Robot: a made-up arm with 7 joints.
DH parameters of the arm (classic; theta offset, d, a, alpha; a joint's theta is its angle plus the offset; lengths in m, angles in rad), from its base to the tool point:
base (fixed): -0.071 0 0 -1.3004
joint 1: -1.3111 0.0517 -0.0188 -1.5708
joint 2: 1.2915 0 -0.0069 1.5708
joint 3: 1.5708 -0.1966 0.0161 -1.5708
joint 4: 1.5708 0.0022 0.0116 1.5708
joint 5: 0 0.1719 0 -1.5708
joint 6: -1.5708 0 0.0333 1.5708
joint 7: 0 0 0 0
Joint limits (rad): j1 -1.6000..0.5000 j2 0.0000..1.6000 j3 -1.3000..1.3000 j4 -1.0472..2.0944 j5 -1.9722..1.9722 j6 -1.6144..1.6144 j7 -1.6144..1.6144
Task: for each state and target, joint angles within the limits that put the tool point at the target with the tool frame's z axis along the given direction. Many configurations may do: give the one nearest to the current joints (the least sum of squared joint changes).
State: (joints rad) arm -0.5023 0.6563 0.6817 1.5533 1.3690 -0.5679 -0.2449
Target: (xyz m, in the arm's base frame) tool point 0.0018 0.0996 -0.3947 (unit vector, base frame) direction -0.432 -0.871 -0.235
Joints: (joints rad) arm -0.3756 0.0856 0.0486 1.8674 1.9454 0.2401 -0.2449
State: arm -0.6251 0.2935 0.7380 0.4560 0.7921 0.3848 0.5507
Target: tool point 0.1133 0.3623 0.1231 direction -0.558 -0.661 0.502
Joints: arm -1.2251 1.0863 1.2364 0.3271 0.1805 -0.0384 0.5507
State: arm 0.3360 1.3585 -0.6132 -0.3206 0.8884 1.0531 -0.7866
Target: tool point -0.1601 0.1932 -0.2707 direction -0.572 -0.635 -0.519
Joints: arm 0.5000 0.9418 -1.2212 0.3527 0.9959 0.9490 -0.7866
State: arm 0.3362 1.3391 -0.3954 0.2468 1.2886 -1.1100 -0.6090
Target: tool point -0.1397 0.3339 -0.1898 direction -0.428 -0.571 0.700
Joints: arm 0.5000 1.3091 -1.0026 0.6902 1.4931 -0.8298 -0.6090
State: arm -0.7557 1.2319 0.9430 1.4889 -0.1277 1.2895 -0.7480
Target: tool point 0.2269 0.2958 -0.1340 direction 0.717 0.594 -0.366
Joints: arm -1.2735 1.1597 1.0032 2.0694 0.5195 1.3731 -0.7480
